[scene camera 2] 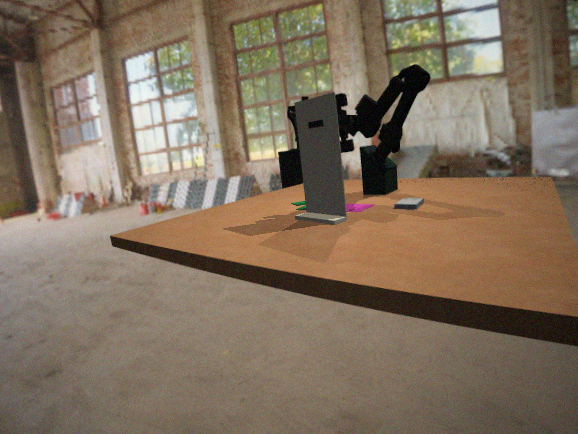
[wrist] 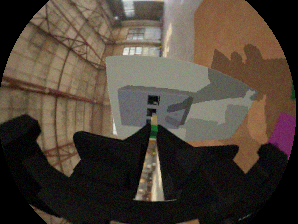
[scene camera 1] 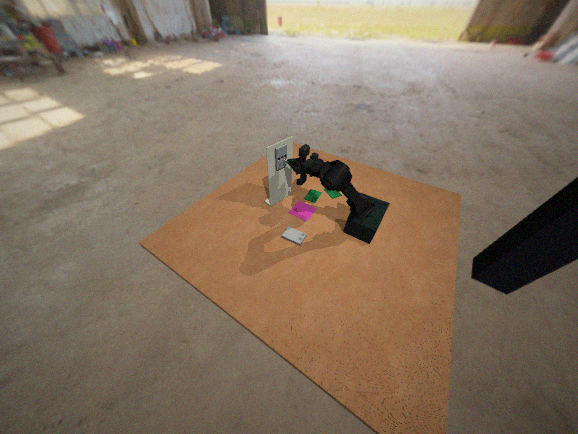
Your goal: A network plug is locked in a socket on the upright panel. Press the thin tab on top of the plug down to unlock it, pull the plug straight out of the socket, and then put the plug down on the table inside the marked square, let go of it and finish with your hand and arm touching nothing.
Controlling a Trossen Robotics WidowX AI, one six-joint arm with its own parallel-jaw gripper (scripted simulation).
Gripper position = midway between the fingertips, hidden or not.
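Note:
My gripper point(scene camera 2: 327, 124), point(wrist: 153, 127) in the wrist view. Upright panel point(scene camera 1: 279, 172).

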